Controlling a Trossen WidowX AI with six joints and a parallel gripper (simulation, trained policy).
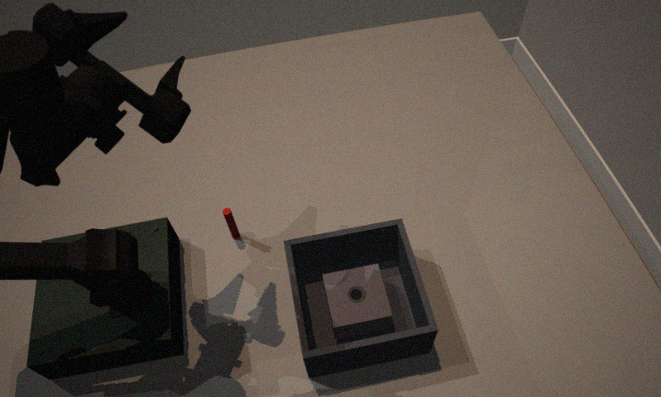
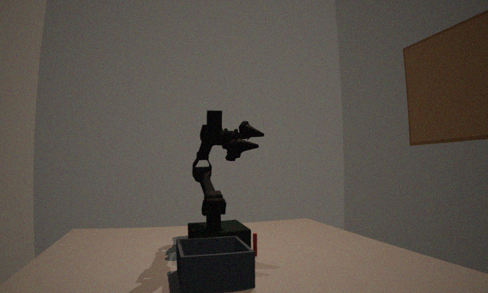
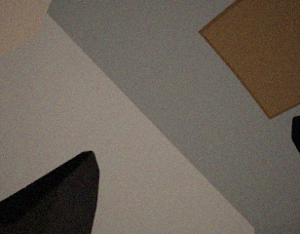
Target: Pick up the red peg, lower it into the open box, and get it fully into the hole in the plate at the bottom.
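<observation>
Now: gripper tip 1 cm short of the red peg, 3 cm to the left of it and 37 cm above it. From my gripper tip the other things lie so: grey plate (19 cm ahead, 22 cm to the right, 37 cm below); then grey box (19 cm ahead, 22 cm to the right, 38 cm below).
</observation>
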